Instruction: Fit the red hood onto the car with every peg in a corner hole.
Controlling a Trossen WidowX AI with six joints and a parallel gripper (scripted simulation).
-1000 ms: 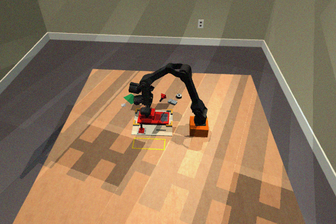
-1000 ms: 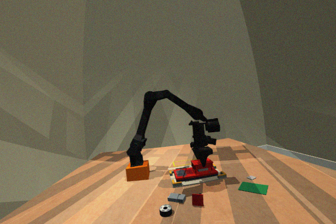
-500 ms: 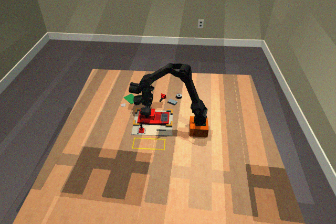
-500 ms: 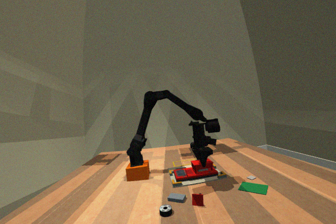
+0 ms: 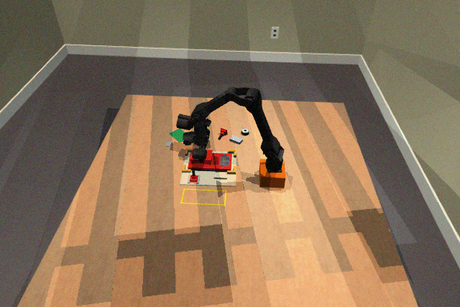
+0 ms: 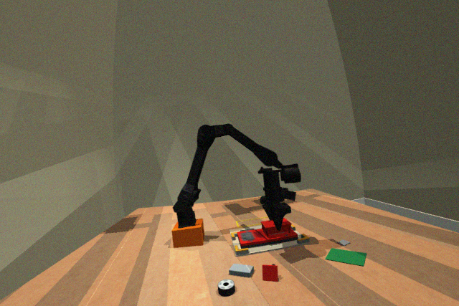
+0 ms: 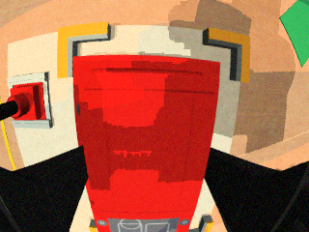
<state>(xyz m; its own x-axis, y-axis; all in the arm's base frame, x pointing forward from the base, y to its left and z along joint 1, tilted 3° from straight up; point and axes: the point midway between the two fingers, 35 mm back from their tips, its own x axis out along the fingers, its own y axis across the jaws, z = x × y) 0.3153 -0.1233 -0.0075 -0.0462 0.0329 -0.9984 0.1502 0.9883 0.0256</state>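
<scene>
Now: gripper tip 20 mm above the grey engine block. Round my gripper tip: white jig (30 mm below, 30 mm behind, 20 mm to the left); red hood (10 mm above); small grey tile (160 mm to the right, 160 mm ahead, 40 mm below).
</scene>
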